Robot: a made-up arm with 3 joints.
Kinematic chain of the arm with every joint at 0, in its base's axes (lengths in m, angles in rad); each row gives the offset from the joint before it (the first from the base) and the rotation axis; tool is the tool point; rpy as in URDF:
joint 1: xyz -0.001 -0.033 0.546 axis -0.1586 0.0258 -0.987
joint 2: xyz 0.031 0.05 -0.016 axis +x
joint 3: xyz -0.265 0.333 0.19 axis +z
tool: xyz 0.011 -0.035 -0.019 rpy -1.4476 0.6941 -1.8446
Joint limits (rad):
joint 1: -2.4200..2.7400
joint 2: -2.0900..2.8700
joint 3: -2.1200..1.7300
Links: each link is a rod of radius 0.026 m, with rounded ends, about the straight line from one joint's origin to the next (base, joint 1, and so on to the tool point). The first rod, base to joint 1, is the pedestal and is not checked.
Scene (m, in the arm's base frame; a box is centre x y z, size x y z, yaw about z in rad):
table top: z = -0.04
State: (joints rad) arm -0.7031 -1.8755 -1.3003
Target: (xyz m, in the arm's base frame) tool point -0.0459 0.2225 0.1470
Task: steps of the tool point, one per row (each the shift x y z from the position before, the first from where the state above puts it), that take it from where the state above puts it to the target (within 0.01 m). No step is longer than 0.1 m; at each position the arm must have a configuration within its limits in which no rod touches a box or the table.
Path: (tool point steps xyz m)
1: -0.0062 0.0714 0.0025
2: 0.0158 0.0707 -0.0009
3: 0.0368 0.0632 -0.0045
4: 0.0545 0.0493 -0.0077
5: 0.0674 0.0305 -0.0102
6: 0.0740 0.0084 -0.0118

